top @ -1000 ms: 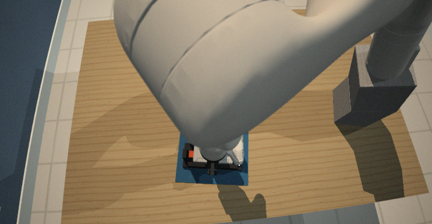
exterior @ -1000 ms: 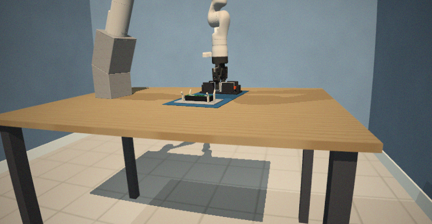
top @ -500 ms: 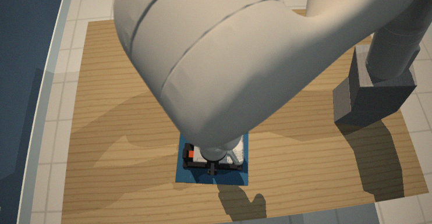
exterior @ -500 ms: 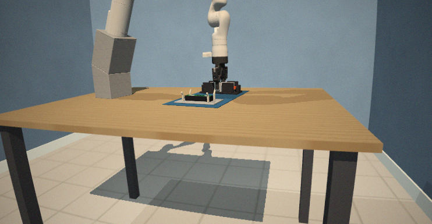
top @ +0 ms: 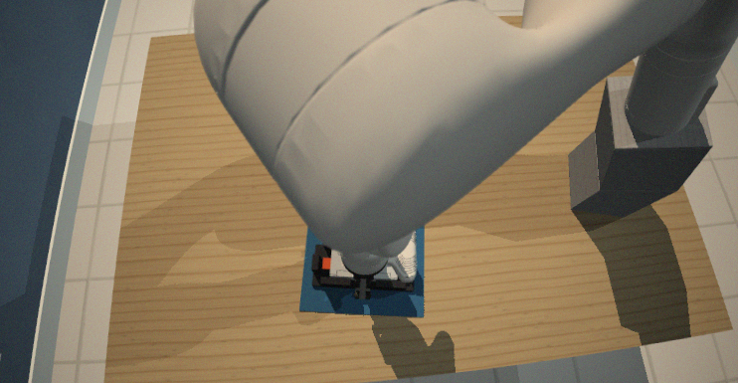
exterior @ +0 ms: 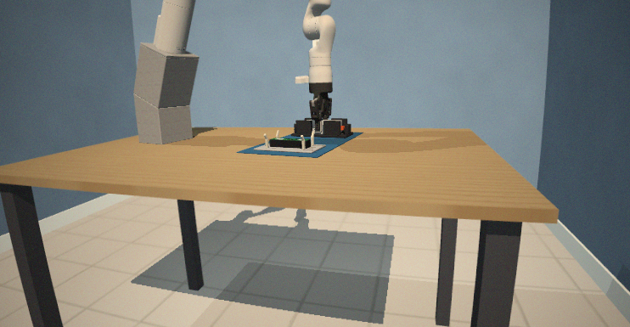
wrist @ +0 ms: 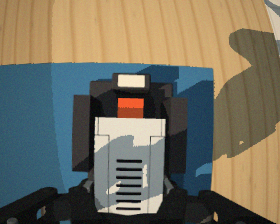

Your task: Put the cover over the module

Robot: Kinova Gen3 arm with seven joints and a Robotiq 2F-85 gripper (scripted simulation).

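The white cover is right at my hand.
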